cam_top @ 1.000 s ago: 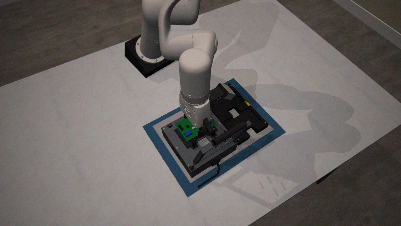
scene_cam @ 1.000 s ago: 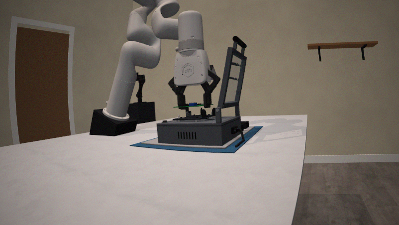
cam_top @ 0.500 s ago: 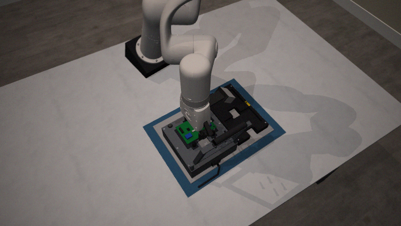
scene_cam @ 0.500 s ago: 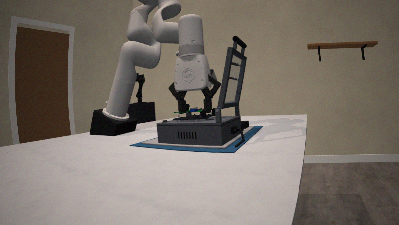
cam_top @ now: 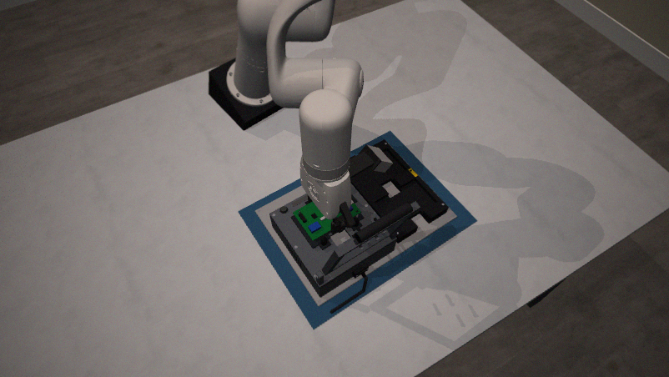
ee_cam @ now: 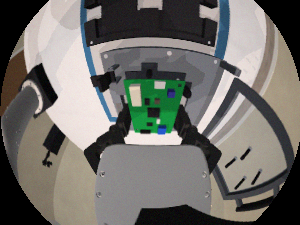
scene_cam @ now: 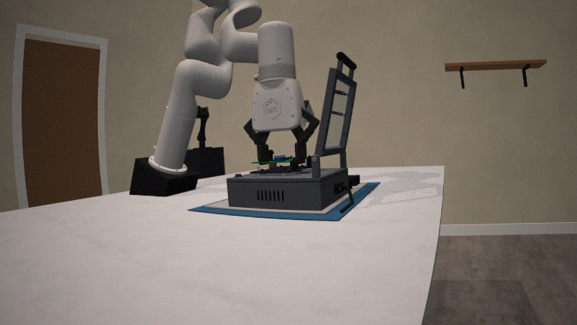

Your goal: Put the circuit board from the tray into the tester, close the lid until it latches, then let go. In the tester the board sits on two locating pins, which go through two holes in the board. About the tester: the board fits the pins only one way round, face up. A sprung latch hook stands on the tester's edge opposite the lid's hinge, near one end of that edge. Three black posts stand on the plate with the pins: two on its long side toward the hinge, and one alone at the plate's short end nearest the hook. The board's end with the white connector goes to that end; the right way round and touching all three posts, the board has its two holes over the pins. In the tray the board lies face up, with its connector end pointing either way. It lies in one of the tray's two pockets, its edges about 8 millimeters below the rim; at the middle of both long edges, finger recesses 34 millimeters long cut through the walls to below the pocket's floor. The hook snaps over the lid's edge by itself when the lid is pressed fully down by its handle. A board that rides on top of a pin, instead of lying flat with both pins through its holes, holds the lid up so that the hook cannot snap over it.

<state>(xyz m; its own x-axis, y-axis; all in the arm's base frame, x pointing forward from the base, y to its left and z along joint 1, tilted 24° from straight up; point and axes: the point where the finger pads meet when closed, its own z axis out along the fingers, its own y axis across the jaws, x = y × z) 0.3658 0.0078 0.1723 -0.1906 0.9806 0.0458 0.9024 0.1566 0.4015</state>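
Now: hand right at the green circuit board. Round my hand: lid 120 mm ahead, 30 mm to the left, 90 mm above; then pin plate 10 mm ahead, 10 mm to the left, 20 mm below; then tester 20 mm ahead, 40 mm to the left, 20 mm above.
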